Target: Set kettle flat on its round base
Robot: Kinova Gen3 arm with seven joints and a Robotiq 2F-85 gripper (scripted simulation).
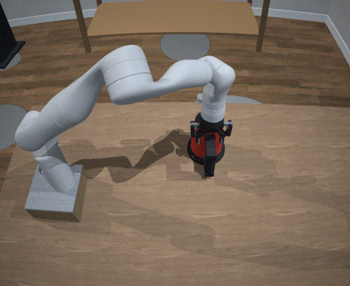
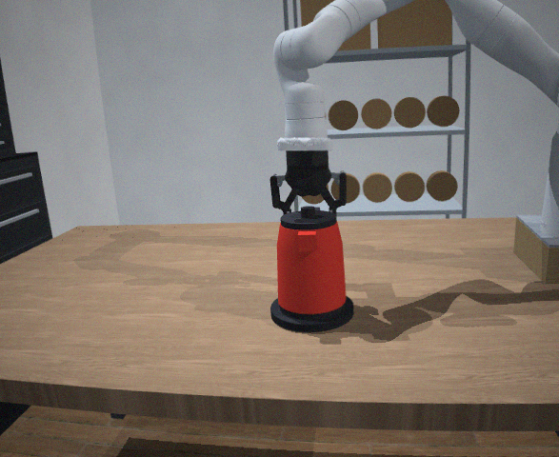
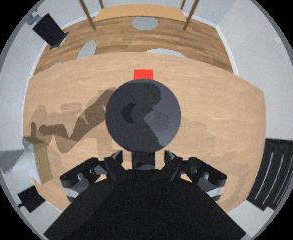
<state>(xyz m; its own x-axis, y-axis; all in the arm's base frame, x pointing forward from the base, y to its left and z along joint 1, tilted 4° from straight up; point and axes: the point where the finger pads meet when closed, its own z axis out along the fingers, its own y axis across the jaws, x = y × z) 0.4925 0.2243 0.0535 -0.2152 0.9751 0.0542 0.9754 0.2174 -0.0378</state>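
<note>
Now: hand 50 mm above the red kettle, 30 mm to the right of it and 10 mm past it. Round my hand: round black base 140 mm below, 60 mm to the left, 10 mm behind.
</note>
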